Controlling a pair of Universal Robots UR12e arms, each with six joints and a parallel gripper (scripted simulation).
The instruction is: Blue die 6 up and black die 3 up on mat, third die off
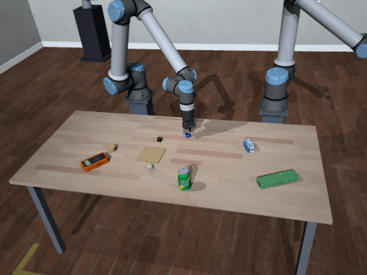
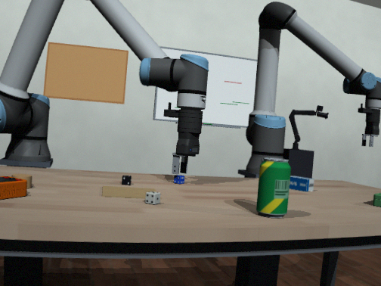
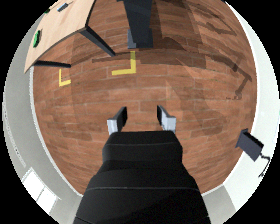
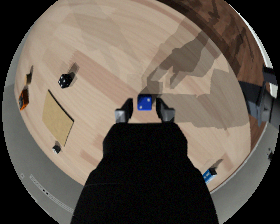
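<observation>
The blue die lies 40 mm below my right hand. The rest, counted from my right hand: black die (170 mm to the right, 80 mm ahead, 40 mm below); white die (350 mm ahead, 130 mm to the right, 40 mm below); tan mat (230 mm ahead, 170 mm to the right, 50 mm below).
</observation>
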